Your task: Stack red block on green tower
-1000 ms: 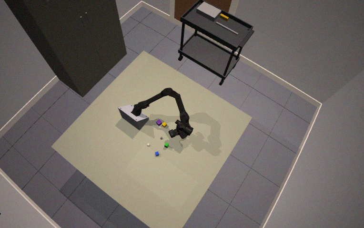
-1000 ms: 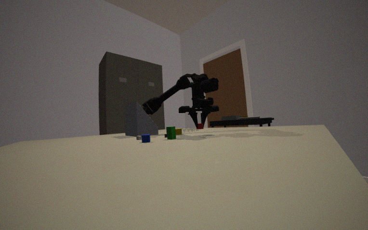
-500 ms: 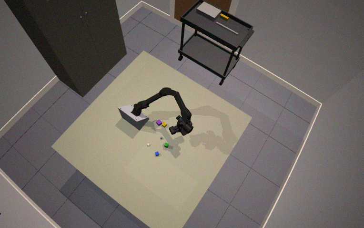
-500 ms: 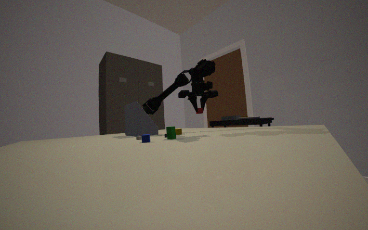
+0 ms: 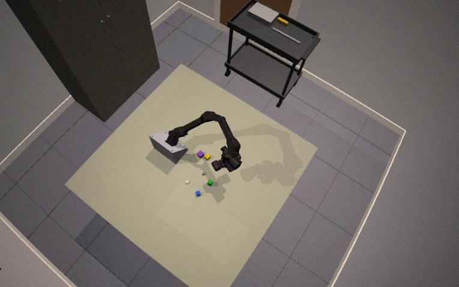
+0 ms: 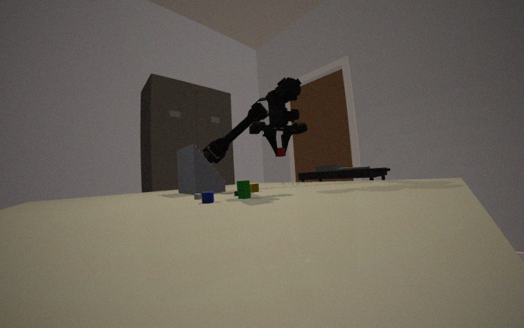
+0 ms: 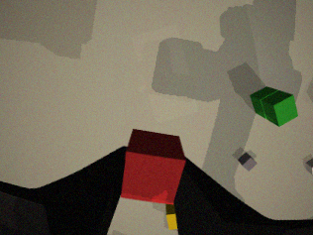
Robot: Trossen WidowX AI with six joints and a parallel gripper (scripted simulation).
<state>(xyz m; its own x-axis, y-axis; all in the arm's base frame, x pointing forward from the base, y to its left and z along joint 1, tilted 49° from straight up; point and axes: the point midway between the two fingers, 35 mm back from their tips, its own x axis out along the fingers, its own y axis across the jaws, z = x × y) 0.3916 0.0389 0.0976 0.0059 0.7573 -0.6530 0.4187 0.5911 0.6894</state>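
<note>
My gripper tip is now 24 cm to the left of the blue block, 12 cm above it and 5 cm past it. Also, from my gripper tip: red block (1 cm above); then purple block (21 cm behind, 11 cm below, 1 cm to the right); then yellow block (16 cm behind, 11 cm below, 1 cm to the left).
</note>
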